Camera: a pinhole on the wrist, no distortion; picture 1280 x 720 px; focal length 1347.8 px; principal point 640.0 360.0 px. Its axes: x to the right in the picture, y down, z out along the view. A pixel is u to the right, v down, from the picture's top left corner.
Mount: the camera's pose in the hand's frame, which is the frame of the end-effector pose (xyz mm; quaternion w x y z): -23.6 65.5 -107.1 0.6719 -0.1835 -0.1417 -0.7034
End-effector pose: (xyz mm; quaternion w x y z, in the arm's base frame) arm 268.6 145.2 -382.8 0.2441 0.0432 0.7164 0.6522
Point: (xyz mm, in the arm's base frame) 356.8 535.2 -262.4
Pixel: 1046.2 446.1
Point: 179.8 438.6 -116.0
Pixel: 371.7 696.1
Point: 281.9 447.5 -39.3
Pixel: 350.2 334.2
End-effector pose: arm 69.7 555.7 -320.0 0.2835 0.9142 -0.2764 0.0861
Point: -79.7 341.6 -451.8
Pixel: 880.0 100.7
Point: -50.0 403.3 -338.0
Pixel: 681.9 198.0
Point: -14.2 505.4 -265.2
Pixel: 691.7 187.1
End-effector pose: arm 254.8 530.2 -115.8 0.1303 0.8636 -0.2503 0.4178
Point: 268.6 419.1 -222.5
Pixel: 1191.6 175.8
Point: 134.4 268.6 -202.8
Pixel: 108.0 134.9
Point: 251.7 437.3 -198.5
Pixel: 1215.3 187.7
